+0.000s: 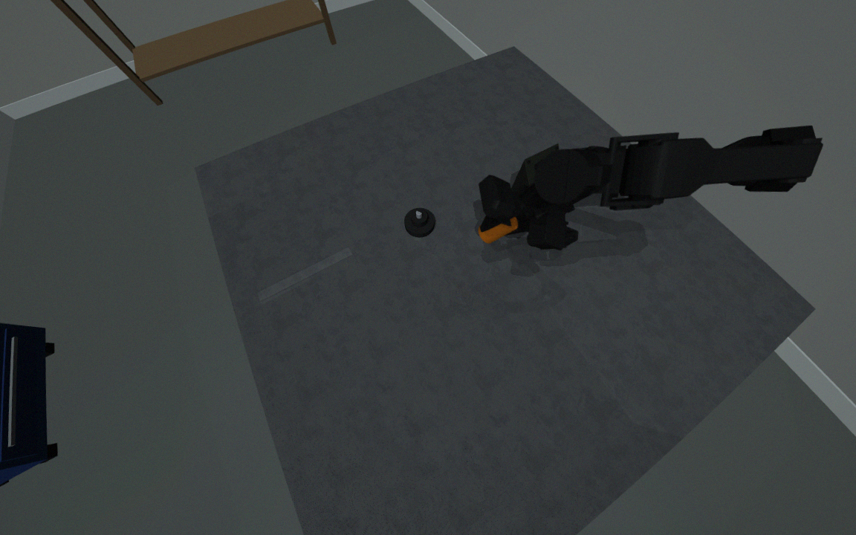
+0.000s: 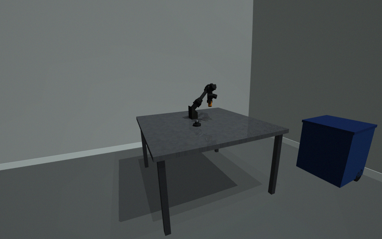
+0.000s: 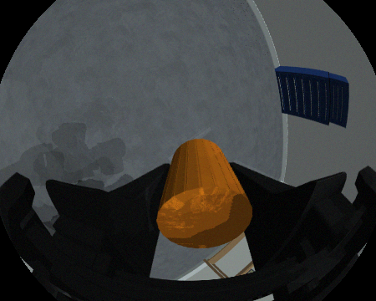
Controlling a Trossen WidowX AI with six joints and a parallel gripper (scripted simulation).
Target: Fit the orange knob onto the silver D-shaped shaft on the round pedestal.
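The orange knob is 3 cm above my gripper tip, 2 cm behind it and 1 cm to the left of it. Also, from my gripper tip: pedestal (19 cm to the right, 16 cm below, 3 cm ahead).
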